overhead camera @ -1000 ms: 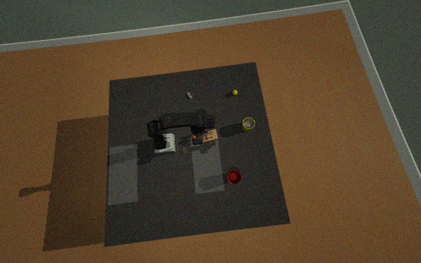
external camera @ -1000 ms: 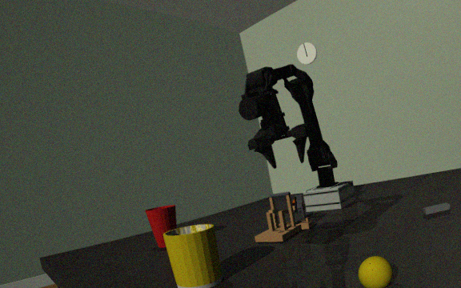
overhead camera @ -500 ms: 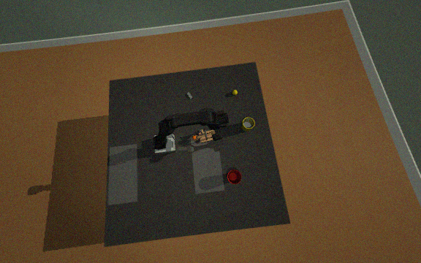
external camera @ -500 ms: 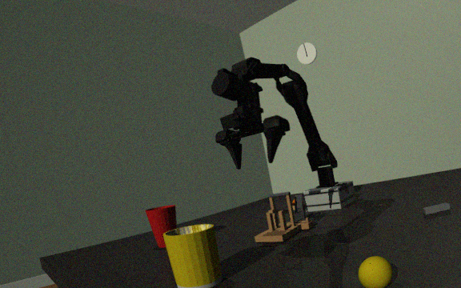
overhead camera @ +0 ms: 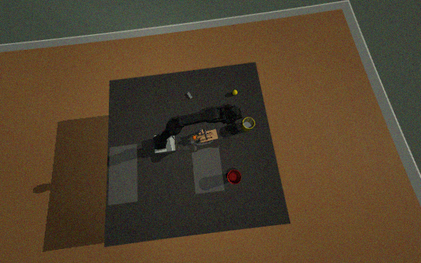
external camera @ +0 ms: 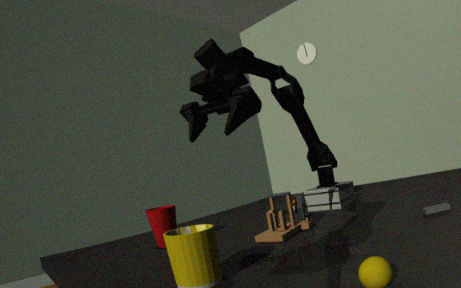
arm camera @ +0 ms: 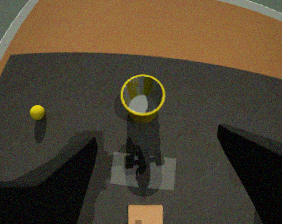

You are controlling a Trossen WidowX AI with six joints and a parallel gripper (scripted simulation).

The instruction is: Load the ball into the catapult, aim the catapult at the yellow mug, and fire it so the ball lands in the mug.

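Right now the orange ball is 320 mm behind my gripper tip and 200 mm below it. Also, from my gripper tip: yellow mug (230 mm below, 100 mm ahead, 10 mm to the left); yellow ball (310 mm to the left, 240 mm below, 80 mm ahead); wooden catapult (250 mm behind, 210 mm below, 20 mm to the left).
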